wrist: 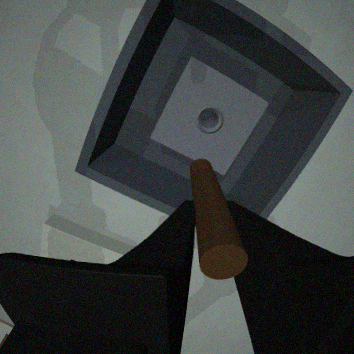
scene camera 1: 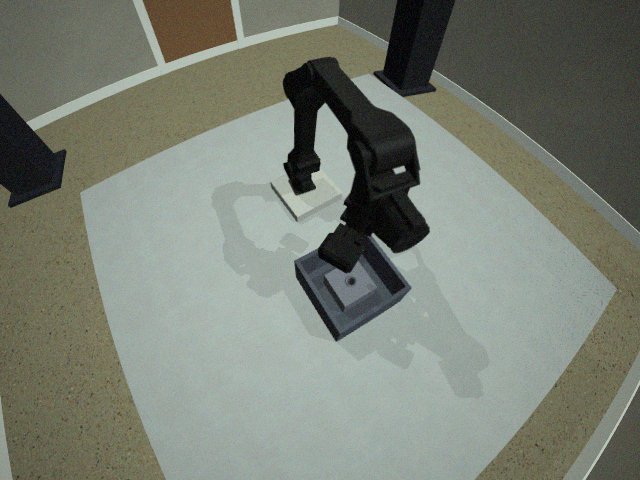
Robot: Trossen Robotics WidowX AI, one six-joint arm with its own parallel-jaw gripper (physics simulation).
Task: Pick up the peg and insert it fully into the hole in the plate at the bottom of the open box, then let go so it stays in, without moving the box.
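Places are measured from the arm's base along level axes (x back, y right, z up), in metres.
Pixels of known places: gripper, fingertip midpoint: [wrist: 206, 209] [scene camera 1: 352, 244]; arm's base, link origin: [scene camera 1: 302, 184].
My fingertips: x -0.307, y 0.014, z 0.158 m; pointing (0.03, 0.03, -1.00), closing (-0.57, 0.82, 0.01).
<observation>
For each thing: its top centre in the pictures, then the offset to it from my fingertips. Level surfaces: height alone.
- brown round peg, top centre: [wrist: 224, 265] dx -0.005, dy -0.003, dz +0.041 m
- light grey square plate, top centre: [wrist: 209, 119] [scene camera 1: 350, 280] dx -0.030, dy +0.000, dz -0.127 m
- light mat, surface height: dz -0.187 m
The brown round peg [wrist: 215, 215] is held between the fingertips of my gripper [wrist: 206, 209], which is shut on it. In the scene view my gripper [scene camera 1: 348, 263] is over the back part of the open dark grey box [scene camera 1: 368, 326] [wrist: 300, 150], and the peg is hidden there. The light grey square plate [scene camera 1: 343, 294] [wrist: 175, 115] lies at the bottom of the box. Its round hole [scene camera 1: 351, 281] [wrist: 210, 120] is uncovered. In the wrist view the peg's far end overlaps the plate's near edge, apart from the hole. How high the peg's end is above the plate I cannot tell.
The arm's pale base slab [scene camera 1: 320, 204] stands behind the box on the light mat [scene camera 1: 232, 387]. The box's raised walls surround the plate. Dark pillars [scene camera 1: 416, 46] [scene camera 1: 25, 155] stand at the back right and far left.
</observation>
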